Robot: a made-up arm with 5 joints.
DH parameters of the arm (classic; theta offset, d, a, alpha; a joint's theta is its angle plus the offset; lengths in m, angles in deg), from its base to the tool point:
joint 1: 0 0.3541 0.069 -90
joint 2: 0 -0.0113 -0.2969 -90
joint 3: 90 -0.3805 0.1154 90
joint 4: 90 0.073 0.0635 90
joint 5: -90 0.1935 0.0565 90
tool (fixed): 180 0.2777 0 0
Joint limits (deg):
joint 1: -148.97..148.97
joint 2: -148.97..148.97
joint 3: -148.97..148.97
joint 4: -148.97..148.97
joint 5: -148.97..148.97
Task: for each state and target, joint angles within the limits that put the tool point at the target. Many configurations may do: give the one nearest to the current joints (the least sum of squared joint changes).
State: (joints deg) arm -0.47 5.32 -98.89 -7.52 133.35
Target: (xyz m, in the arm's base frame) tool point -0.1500 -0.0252 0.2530
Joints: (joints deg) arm -0.82 -25.39 -95.92 39.55 148.97
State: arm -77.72 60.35 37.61 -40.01 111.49
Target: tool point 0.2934 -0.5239 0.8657
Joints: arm -39.59 110.70 34.14 -23.12 105.83
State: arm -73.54 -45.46 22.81 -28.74 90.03
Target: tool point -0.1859 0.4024 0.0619
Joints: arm -90.67 -43.91 22.98 11.16 115.12
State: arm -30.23 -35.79 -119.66 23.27 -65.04
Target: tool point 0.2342 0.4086 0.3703
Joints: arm -60.18 -53.45 -110.26 41.59 -87.37
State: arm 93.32 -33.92 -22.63 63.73 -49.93
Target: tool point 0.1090 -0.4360 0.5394
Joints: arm 50.46 -54.73 -10.74 45.37 -34.67
